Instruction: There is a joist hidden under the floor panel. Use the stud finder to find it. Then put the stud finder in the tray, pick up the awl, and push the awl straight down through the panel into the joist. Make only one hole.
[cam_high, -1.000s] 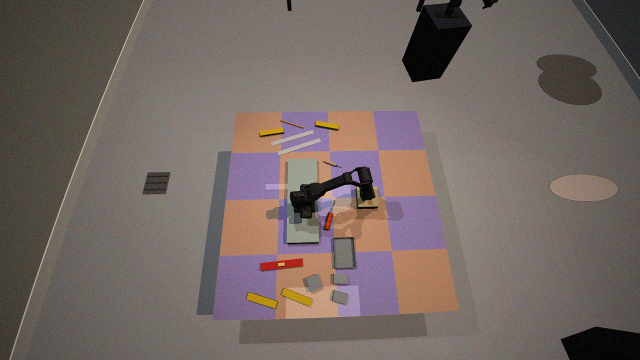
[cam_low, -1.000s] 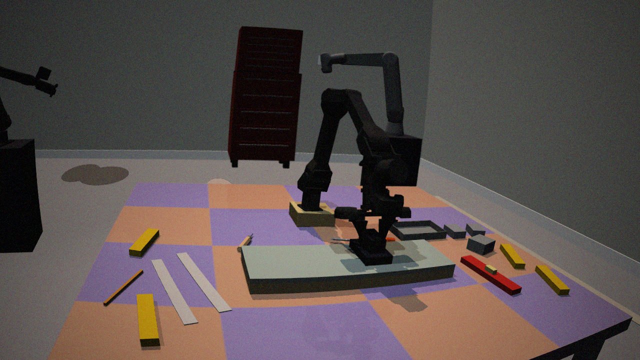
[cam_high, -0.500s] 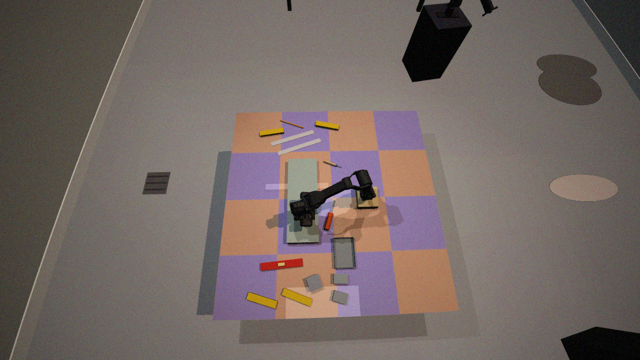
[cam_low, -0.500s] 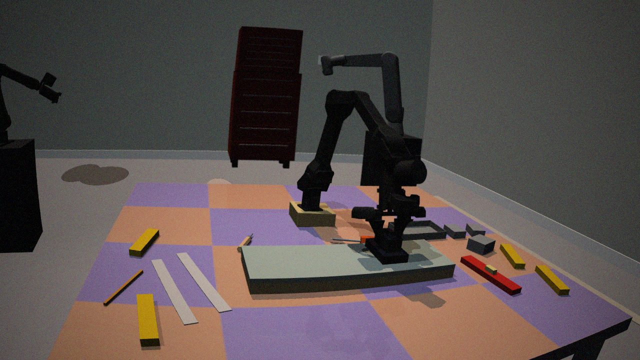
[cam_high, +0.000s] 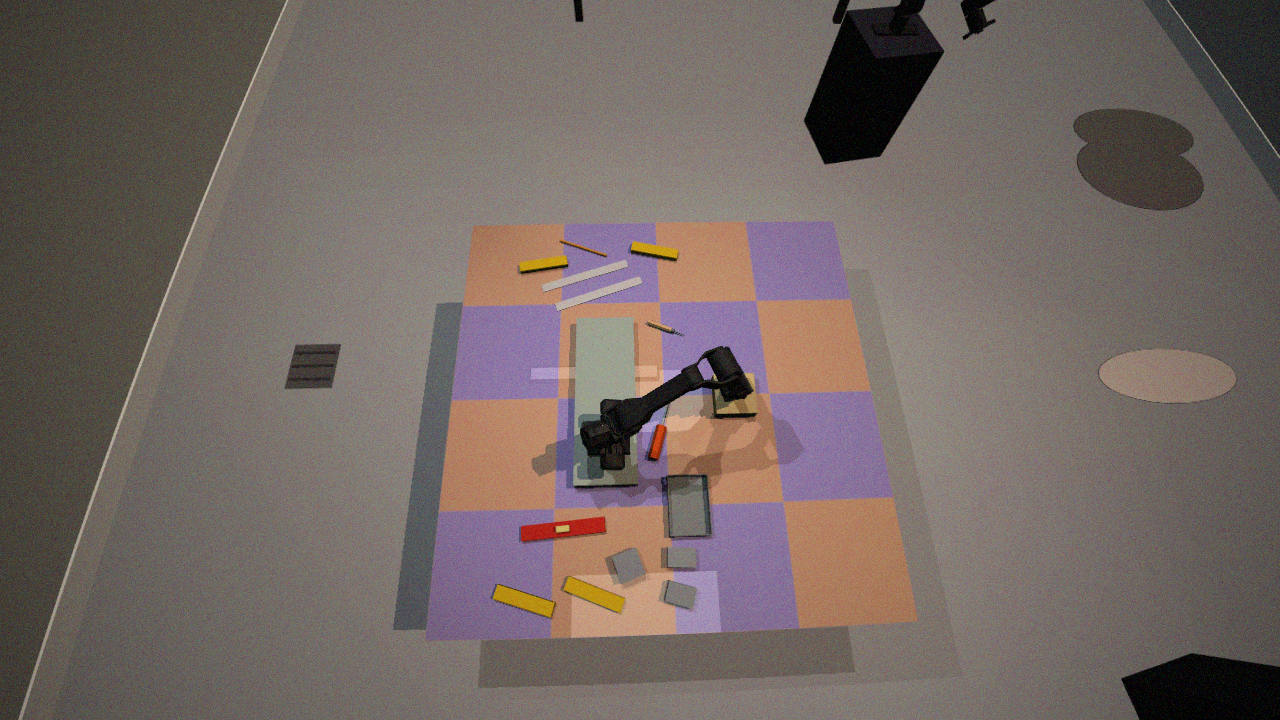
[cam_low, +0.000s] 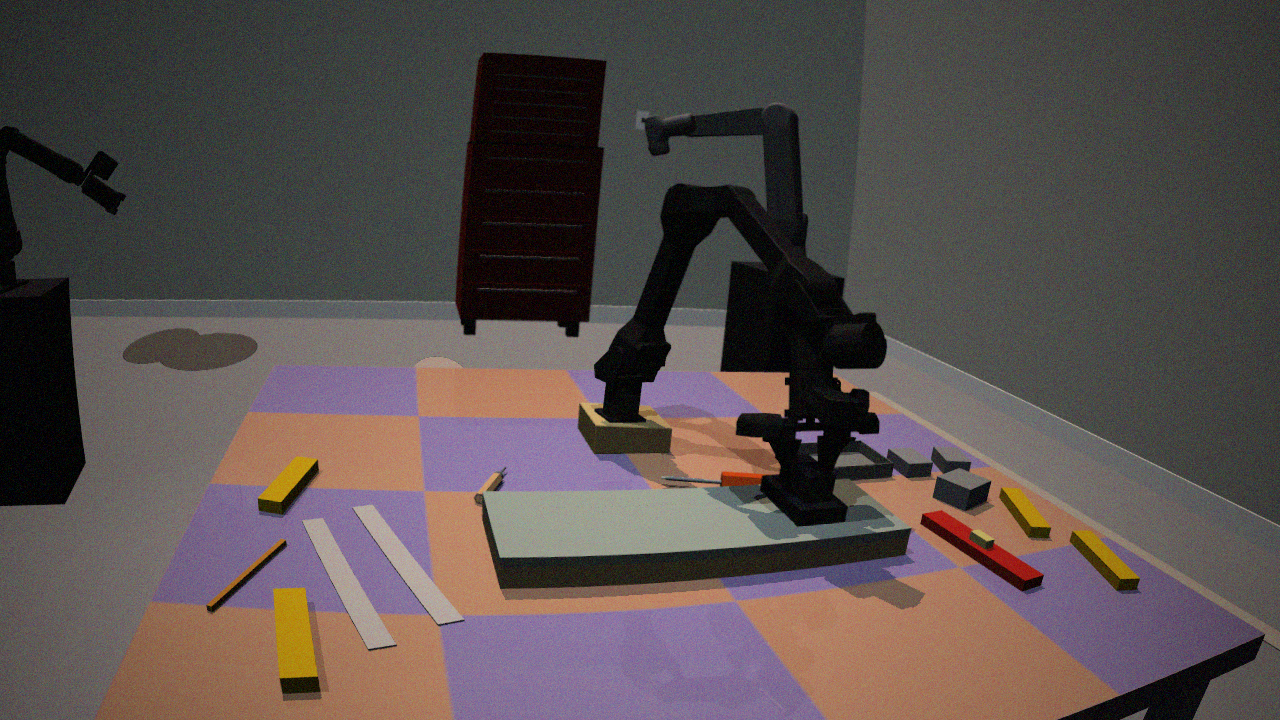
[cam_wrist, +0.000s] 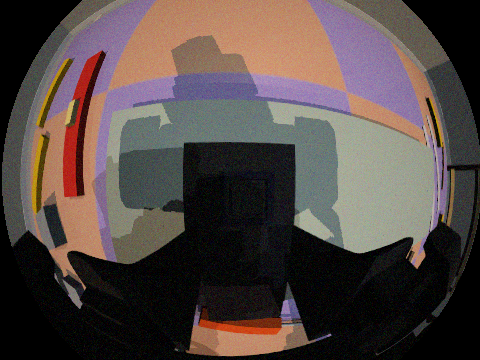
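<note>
Right now my gripper tip is 19 cm past the tray, 22 cm to the right of it and 5 cm above it. From my gripper tip the other things lie so: stud finder 1 cm ahead, 2 cm above; awl 27 cm behind, 33 cm to the right, 6 cm below; red level 16 cm ahead, 21 cm to the left, 5 cm below.
</note>
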